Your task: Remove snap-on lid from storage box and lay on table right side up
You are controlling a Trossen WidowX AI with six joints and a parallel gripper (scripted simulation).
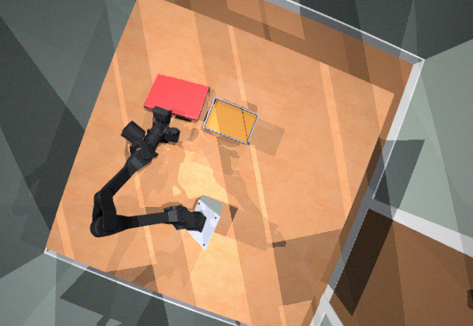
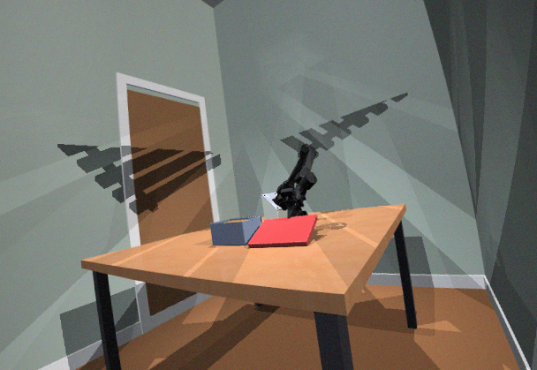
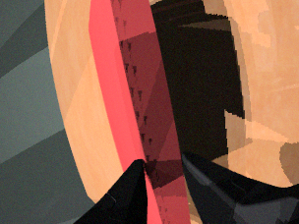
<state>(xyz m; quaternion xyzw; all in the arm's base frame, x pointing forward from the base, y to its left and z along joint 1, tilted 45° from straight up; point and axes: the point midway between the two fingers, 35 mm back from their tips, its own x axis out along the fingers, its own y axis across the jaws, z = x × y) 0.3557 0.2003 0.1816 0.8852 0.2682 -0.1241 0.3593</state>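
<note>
The red lid is 80 mm ahead of my gripper tip, 10 mm to the left of it and 30 mm below it. Also, from my gripper tip: blue-grey storage box 50 mm ahead, 250 mm to the right, 30 mm below.
</note>
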